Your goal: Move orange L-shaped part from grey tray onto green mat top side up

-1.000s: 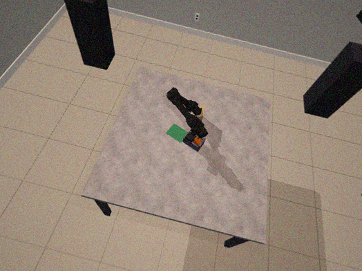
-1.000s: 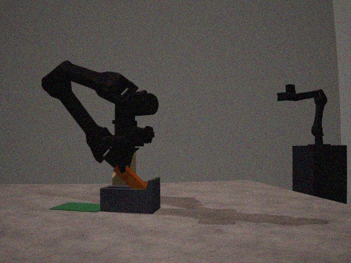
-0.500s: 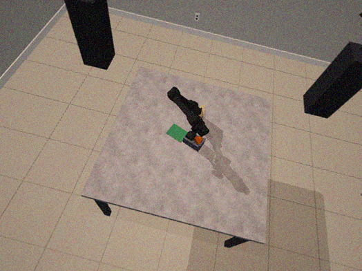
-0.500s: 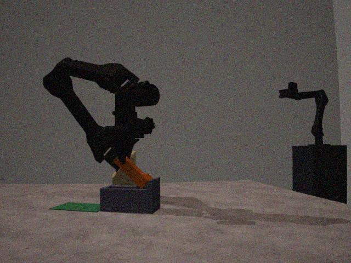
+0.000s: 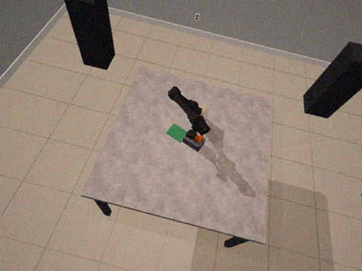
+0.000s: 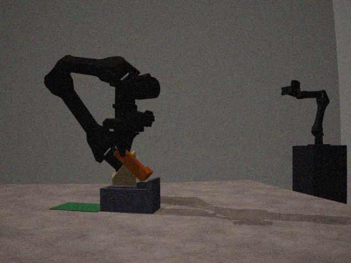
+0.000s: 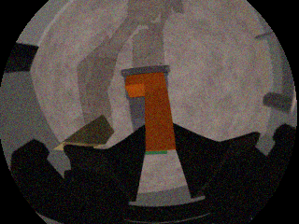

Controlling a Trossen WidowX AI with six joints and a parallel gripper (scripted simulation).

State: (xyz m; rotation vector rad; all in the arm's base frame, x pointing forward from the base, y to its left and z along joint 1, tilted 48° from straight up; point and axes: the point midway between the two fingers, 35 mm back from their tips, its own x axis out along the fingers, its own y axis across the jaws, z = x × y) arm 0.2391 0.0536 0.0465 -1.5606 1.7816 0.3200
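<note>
My gripper tip is now 70 mm past the green mat, 130 mm to the left of it and 170 mm above it. The rest, counted from my gripper tip: orange L-shaped part: 40 mm to the left, 30 mm below.
</note>
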